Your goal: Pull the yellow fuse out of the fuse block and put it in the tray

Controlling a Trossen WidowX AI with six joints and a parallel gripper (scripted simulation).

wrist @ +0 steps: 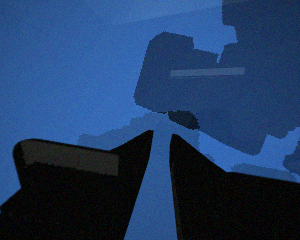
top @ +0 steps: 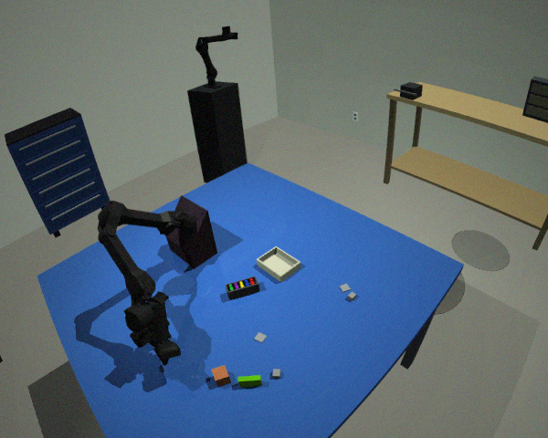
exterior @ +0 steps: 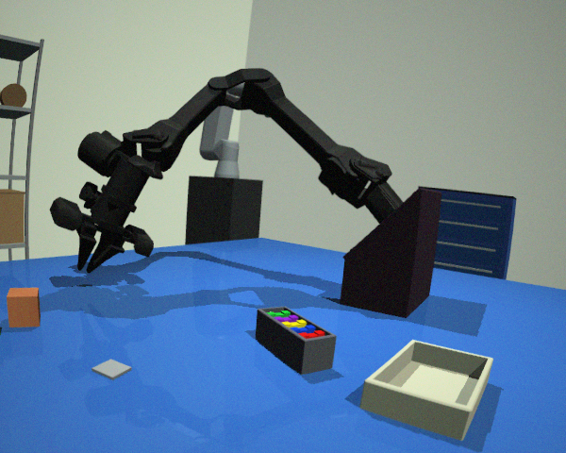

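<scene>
The yellow fuse is 20 mm behind my gripper tip, 390 mm to the left of it and 10 mm below it. The rest, counted from my gripper tip: purple fuse (30 mm behind, 370 mm to the left, 10 mm below); then green fuse (40 mm behind, 350 mm to the left, 10 mm below); then blue fuse (10 mm behind, 400 mm to the left, 10 mm below).
</scene>
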